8 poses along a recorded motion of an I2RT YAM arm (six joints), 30 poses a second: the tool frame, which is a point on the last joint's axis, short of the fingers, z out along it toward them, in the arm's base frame.
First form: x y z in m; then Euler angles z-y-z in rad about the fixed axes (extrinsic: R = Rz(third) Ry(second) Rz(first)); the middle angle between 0 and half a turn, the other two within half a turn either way.
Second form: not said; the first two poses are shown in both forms.
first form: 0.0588 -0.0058 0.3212 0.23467 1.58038 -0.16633
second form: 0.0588 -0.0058 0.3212 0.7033 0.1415 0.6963 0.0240
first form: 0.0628 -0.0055 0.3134 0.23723 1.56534 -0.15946
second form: 0.0628 -0.0055 0.3134 0.7085 0.1390 0.6913 0.0276
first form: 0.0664 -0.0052 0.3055 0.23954 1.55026 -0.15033
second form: 0.0664 -0.0052 0.3055 0.7136 0.1356 0.6866 0.0319
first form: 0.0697 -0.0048 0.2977 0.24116 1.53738 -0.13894
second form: 0.0697 -0.0048 0.2977 0.7179 0.1313 0.6827 0.0367
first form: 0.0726 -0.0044 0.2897 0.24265 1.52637 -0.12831
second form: 0.0726 -0.0044 0.2897 0.7215 0.1275 0.6794 0.0413
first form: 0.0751 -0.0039 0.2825 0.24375 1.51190 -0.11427
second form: 0.0751 -0.0039 0.2825 0.7261 0.1221 0.6750 0.0471
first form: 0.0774 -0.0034 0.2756 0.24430 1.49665 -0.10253
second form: 0.0774 -0.0034 0.2756 0.7310 0.1174 0.6702 0.0519
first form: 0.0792 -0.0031 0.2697 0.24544 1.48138 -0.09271
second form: 0.0792 -0.0031 0.2697 0.7359 0.1135 0.6652 0.0563
